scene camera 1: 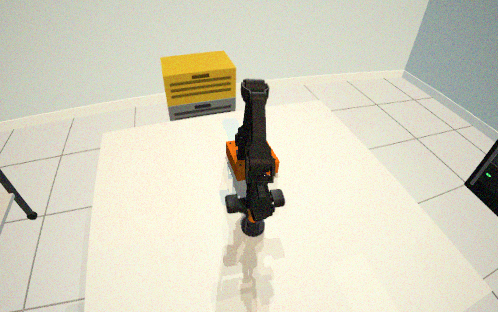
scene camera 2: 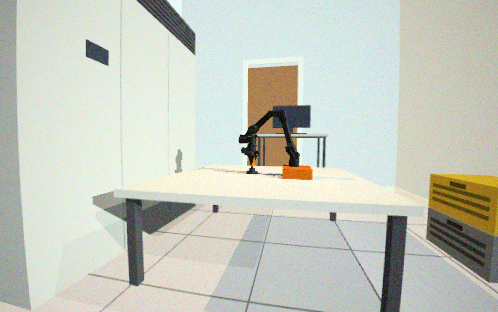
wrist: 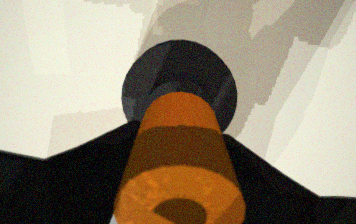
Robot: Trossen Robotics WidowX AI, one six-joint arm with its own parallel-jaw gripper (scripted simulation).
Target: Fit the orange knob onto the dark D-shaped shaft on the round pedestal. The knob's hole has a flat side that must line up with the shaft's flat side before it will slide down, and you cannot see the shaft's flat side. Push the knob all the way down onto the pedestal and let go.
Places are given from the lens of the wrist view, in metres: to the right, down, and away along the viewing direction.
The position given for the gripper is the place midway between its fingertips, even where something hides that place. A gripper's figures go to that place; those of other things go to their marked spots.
gripper (wrist: 179,135): 0.00, 0.01, 0.11
orange knob (wrist: 179,160): 0.00, 0.01, 0.06
round pedestal (wrist: 179,65): 0.00, -0.03, 0.14
The marked spots on the round pedestal and the orange knob are 0.10 m apart.
